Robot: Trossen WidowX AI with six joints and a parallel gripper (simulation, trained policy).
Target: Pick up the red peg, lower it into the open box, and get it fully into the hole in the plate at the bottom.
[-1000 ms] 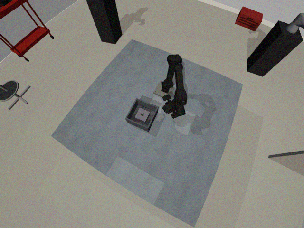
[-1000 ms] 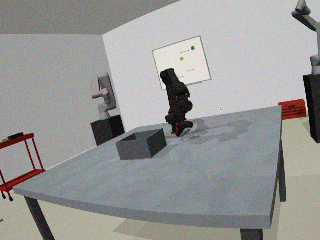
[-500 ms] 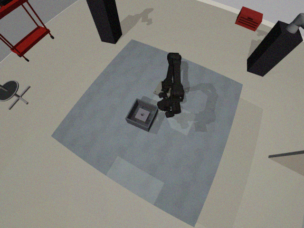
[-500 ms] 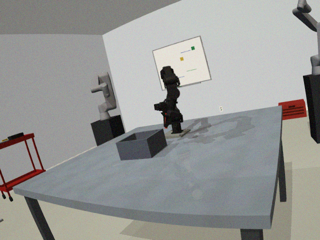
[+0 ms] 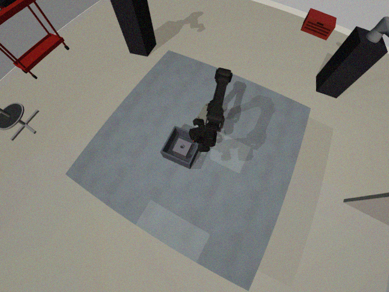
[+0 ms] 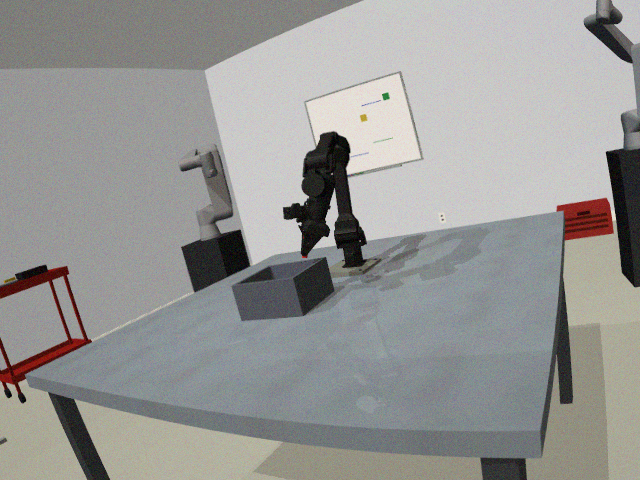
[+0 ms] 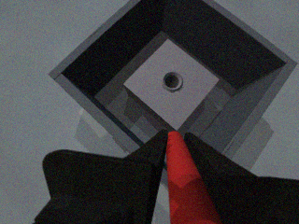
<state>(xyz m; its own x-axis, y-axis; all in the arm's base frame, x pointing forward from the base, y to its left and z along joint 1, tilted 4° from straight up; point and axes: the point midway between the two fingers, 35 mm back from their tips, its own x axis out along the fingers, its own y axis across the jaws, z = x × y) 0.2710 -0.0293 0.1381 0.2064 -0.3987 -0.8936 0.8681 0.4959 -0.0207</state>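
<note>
The light grey plate is 3 cm ahead of my gripper tip, 6 cm to the right of it and 8 cm below it. Also, from my gripper tip: red peg 1 cm behind, 1 cm to the left, 3 cm above; then dark grey box 3 cm ahead, 6 cm to the right, 10 cm below.
</note>
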